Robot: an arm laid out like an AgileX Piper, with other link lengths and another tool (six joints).
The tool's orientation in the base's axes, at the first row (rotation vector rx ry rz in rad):
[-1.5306, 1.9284, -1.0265]
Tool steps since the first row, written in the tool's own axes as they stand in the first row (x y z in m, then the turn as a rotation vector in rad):
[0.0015, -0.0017, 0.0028, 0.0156, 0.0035, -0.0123]
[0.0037, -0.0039, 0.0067, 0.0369, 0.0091, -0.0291]
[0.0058, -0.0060, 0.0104, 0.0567, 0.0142, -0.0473]
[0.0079, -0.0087, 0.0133, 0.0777, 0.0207, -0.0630]
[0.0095, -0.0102, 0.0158, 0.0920, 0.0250, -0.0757]
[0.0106, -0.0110, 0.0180, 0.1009, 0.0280, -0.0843]
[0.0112, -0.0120, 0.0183, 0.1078, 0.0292, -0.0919]
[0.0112, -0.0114, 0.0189, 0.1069, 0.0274, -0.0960]
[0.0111, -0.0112, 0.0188, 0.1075, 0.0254, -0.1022]
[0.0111, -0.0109, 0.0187, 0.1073, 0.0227, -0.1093]
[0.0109, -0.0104, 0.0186, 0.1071, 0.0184, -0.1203]
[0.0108, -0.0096, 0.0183, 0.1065, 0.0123, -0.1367]
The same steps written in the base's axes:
[0.0027, -0.0023, -0.0002, -0.0155, -0.0114, 0.0061]
[0.0064, -0.0057, -0.0007, -0.0372, -0.0268, 0.0138]
[0.0099, -0.0089, -0.0011, -0.0592, -0.0405, 0.0226]
[0.0131, -0.0119, -0.0006, -0.0805, -0.0559, 0.0289]
[0.0155, -0.0143, -0.0008, -0.0964, -0.0659, 0.0345]
[0.0173, -0.0160, -0.0014, -0.1070, -0.0718, 0.0381]
[0.0180, -0.0167, -0.0007, -0.1153, -0.0763, 0.0424]
[0.0181, -0.0168, -0.0016, -0.1170, -0.0746, 0.0463]
[0.0179, -0.0167, -0.0017, -0.1206, -0.0737, 0.0517]
[0.0176, -0.0167, -0.0018, -0.1242, -0.0719, 0.0581]
[0.0173, -0.0164, -0.0022, -0.1297, -0.0692, 0.0682]
[0.0166, -0.0161, -0.0027, -0.1381, -0.0649, 0.0830]

